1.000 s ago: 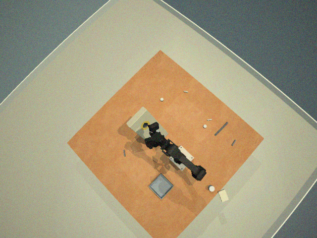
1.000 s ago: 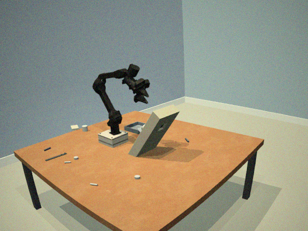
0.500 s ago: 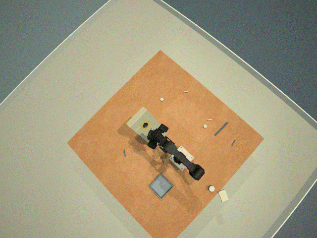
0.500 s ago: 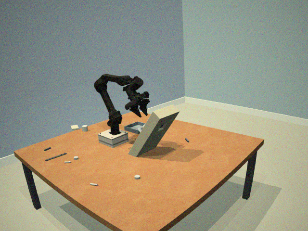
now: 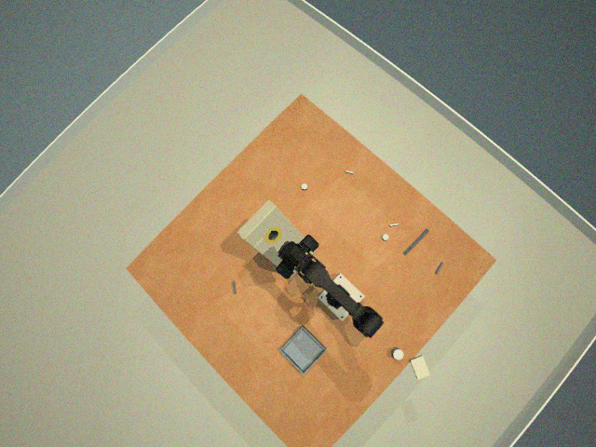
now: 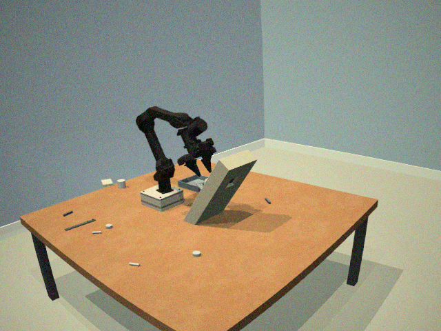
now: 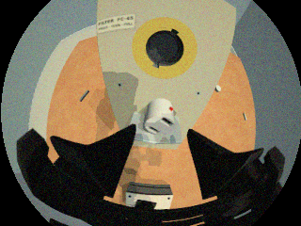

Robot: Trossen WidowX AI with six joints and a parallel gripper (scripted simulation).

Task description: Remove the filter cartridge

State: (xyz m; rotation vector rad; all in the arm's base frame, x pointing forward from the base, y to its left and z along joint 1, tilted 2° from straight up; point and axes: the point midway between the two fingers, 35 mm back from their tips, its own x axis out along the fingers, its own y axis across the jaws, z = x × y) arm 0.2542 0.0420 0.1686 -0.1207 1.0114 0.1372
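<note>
The white cartridge lies 20 mm ahead of my gripper tip and 40 mm below it. Also, from my gripper tip: pale block 760 mm behind, 150 mm to the right, 200 mm below; then blue-grey tray 380 mm behind, 230 mm to the left, 190 mm below; then beige service panel 60 mm ahead, 20 mm to the left, 60 mm below.
</note>
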